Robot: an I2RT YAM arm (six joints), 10 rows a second.
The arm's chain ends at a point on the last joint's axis. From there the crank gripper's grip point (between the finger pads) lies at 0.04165 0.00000 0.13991 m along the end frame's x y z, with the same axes.
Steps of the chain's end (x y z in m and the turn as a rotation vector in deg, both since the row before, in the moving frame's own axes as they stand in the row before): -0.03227 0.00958 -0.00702 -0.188 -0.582 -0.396; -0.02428 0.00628 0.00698 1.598 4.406 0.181; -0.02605 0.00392 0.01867 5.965 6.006 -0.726; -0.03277 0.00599 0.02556 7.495 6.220 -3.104; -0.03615 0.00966 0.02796 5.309 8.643 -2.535; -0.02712 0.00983 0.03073 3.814 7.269 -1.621; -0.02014 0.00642 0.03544 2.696 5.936 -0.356
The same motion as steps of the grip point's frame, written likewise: -0.03369 0.00976 -0.00660 -0.188 -0.582 -0.396; -0.01365 0.00258 0.00331 1.598 4.406 0.181; -0.01176 -0.01098 0.01277 5.965 6.006 -0.726; -0.01846 -0.01457 0.01890 7.495 6.220 -3.104; -0.01596 -0.00524 0.01944 5.309 8.643 -2.535; -0.00992 -0.00070 0.02399 3.814 7.269 -1.621; -0.00592 -0.00035 0.03022 2.696 5.936 -0.356
